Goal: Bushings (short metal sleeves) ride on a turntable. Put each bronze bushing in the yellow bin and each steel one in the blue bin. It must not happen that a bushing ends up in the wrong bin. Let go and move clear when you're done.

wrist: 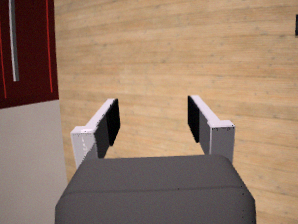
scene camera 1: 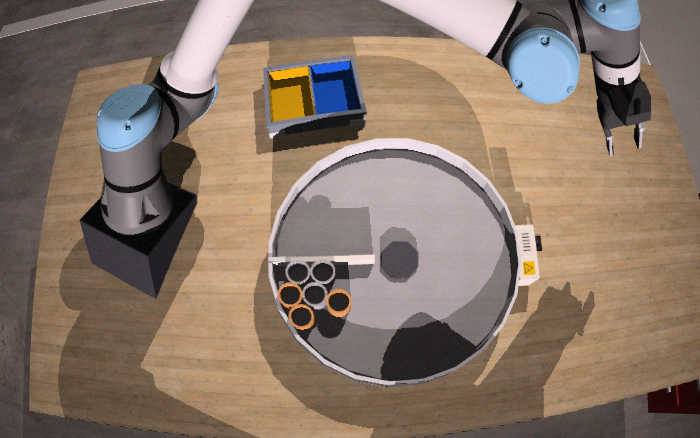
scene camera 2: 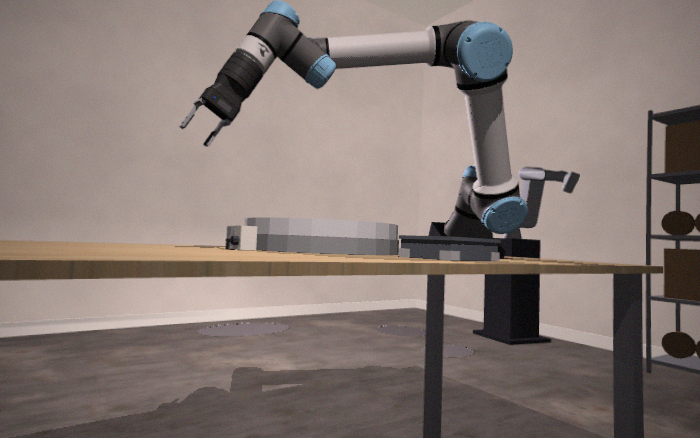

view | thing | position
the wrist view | my gripper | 153, 111
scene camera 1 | my gripper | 623, 146
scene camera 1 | turntable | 442, 269
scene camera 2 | my gripper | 194, 136
